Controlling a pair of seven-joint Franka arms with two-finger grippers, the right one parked.
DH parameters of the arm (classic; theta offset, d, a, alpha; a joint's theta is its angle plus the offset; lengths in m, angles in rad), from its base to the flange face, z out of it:
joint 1: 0 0.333 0 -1.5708
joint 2: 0 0 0 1.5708
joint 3: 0 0.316 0.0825 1.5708
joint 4: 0 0 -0.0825 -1.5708
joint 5: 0 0.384 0 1.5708
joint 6: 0 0 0.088 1.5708
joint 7: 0 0.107 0 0
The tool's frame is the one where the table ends.
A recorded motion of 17 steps. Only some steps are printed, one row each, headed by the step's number.
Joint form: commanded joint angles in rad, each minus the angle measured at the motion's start. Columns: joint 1, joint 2, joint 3, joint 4, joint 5, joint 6, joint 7.
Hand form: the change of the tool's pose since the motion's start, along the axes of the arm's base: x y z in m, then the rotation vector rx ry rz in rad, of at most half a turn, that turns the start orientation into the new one. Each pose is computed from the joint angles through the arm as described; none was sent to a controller.
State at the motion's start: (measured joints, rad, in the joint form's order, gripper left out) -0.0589 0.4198 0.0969 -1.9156 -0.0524 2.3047 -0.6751
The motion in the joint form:
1: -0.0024 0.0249 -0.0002 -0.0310 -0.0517 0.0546 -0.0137
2: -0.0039 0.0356 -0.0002 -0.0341 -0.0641 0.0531 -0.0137
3: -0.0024 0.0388 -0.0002 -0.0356 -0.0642 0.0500 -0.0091
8: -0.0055 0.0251 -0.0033 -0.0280 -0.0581 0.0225 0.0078
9: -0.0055 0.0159 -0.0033 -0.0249 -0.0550 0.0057 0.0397
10: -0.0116 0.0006 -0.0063 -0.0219 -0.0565 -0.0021 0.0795
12: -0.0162 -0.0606 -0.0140 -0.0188 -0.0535 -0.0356 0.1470
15: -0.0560 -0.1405 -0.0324 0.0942 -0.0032 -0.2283 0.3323
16: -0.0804 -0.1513 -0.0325 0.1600 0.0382 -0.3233 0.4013
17: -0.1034 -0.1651 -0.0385 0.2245 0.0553 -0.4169 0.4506
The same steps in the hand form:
1: -0.0058 -0.0016 -0.0236 -0.0308 -0.0009 0.0499
2: -0.0079 -0.0026 -0.0315 -0.0384 0.0139 0.0578
3: -0.0091 -0.0017 -0.0343 -0.0386 0.0215 0.0549
8: -0.0082 -0.0059 -0.0252 -0.0399 0.0278 0.0264
9: -0.0083 -0.0061 -0.0197 -0.0412 0.0318 -0.0083
10: -0.0070 -0.0119 -0.0098 -0.0466 0.0206 -0.0565
12: -0.0065 -0.0199 0.0262 -0.0550 -0.0115 -0.1401
15: 0.0009 -0.0565 0.1092 -0.0401 -0.0099 -0.4227
16: 0.0031 -0.0704 0.1383 -0.0114 0.0150 -0.5378
17: 0.0021 -0.0875 0.1694 -0.0031 0.0335 -0.6226

